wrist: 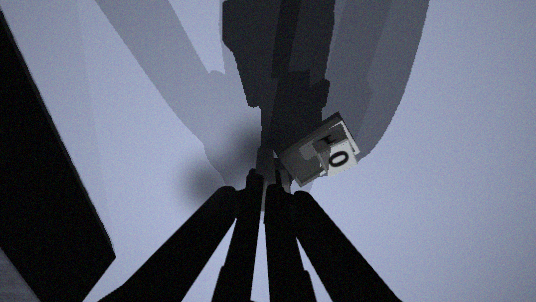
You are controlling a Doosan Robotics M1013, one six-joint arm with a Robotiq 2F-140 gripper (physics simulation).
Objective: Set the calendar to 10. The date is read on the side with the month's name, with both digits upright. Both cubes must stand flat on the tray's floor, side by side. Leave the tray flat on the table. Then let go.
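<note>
The small tray (pixel 299 164) lies right of the fingertips in the wrist view, turned at a slant and partly in shadow. A white cube (pixel 339 159) is at its right end, with a black 0 on the face towards the camera and a dark 1 on a shaded side. The second cube cannot be made out; the fingers and the shadow hide part of the area at the tray's left end. My gripper (pixel 264 160) is shut with nothing between its fingers, its tips close to the tray's left end in this view. The month's name cannot be read.
A large black slab-like shape (pixel 45 165) with a straight edge runs down the left side of the view. Broad shadows of the arm and gripper fall across the pale table top (pixel 450 210) above and around the tray.
</note>
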